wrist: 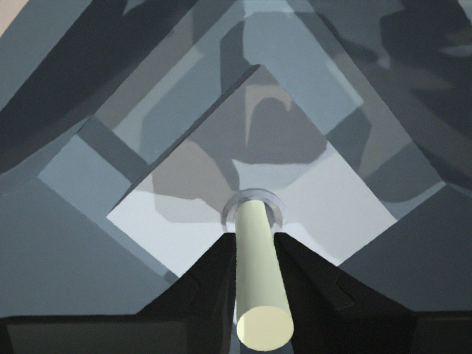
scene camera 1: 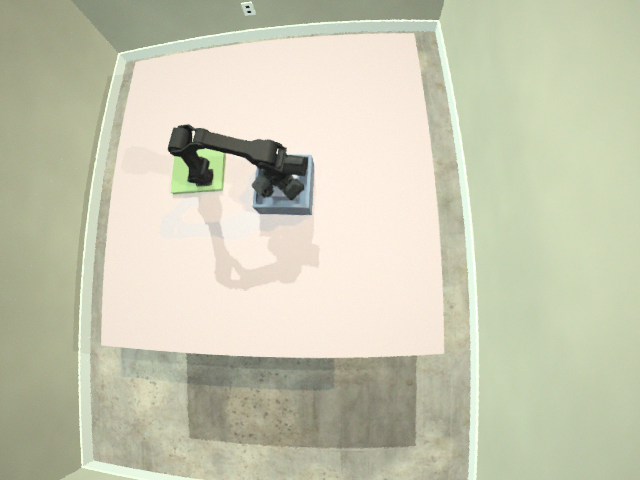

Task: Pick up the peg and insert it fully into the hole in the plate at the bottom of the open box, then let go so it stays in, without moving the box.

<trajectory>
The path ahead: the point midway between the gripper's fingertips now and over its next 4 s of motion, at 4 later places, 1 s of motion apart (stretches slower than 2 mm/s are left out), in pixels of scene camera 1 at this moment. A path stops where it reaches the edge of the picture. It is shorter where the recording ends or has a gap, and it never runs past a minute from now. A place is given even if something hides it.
The gripper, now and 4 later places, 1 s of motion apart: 283, 182; 283, 183; 280, 178; 276, 171; 279, 175
</trajectory>
